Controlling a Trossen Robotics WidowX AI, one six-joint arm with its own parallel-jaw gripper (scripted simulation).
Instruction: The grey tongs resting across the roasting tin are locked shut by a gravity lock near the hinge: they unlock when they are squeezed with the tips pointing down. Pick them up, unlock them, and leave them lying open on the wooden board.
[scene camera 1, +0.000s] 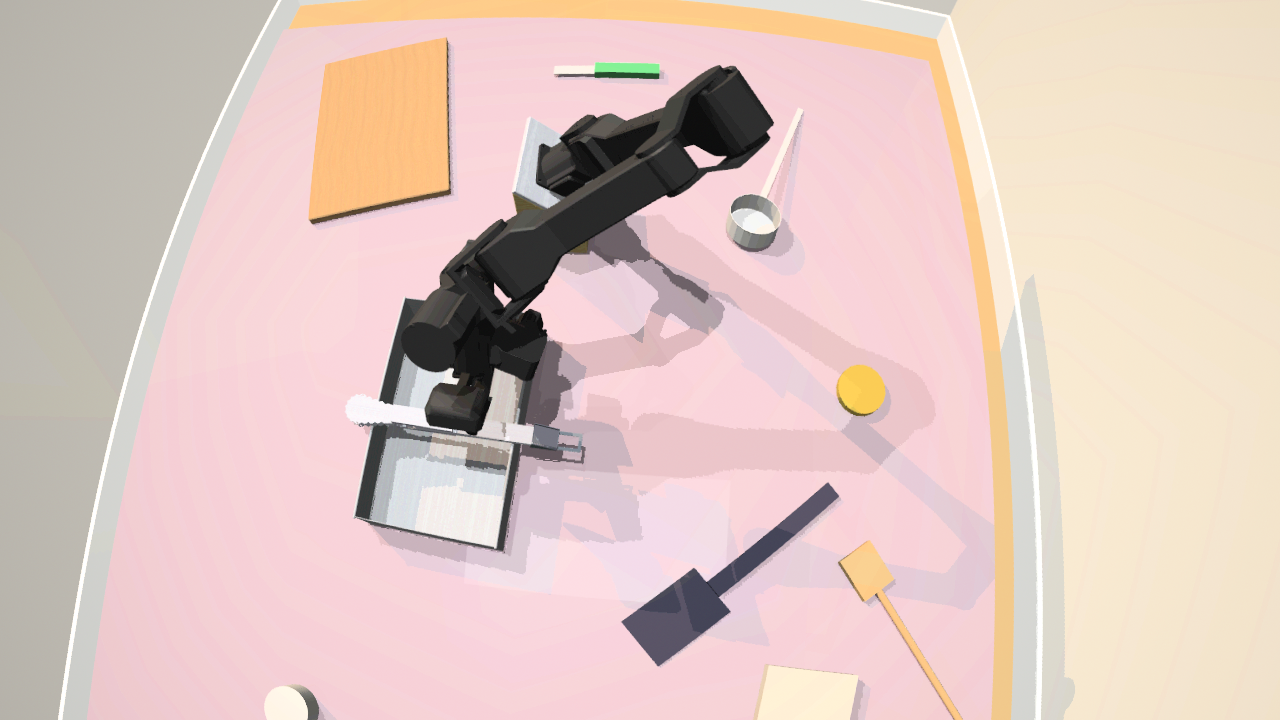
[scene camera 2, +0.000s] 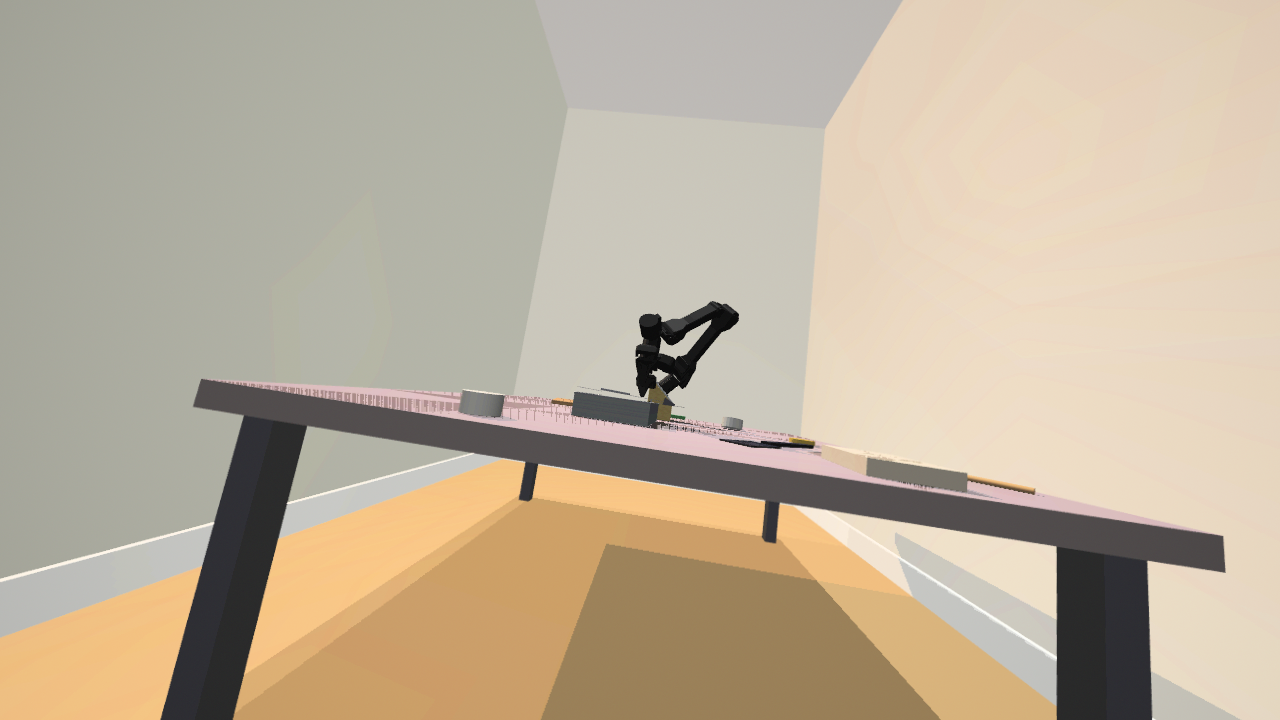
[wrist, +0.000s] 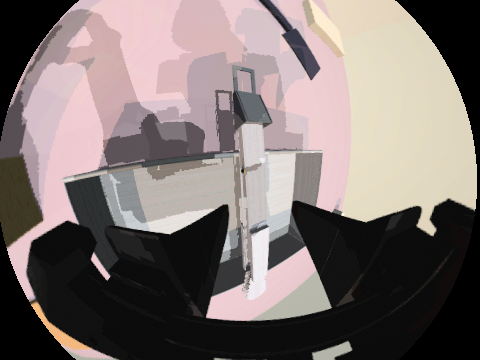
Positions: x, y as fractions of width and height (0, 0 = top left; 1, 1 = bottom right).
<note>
I see my gripper (scene camera 2: 0.50, 0.54), a pale block (scene camera 2: 0.69, 0.65) and a dark spatula (scene camera 1: 0.52, 0.86).
My gripper shows as well in the wrist view (wrist: 0.54, 0.58).
</note>
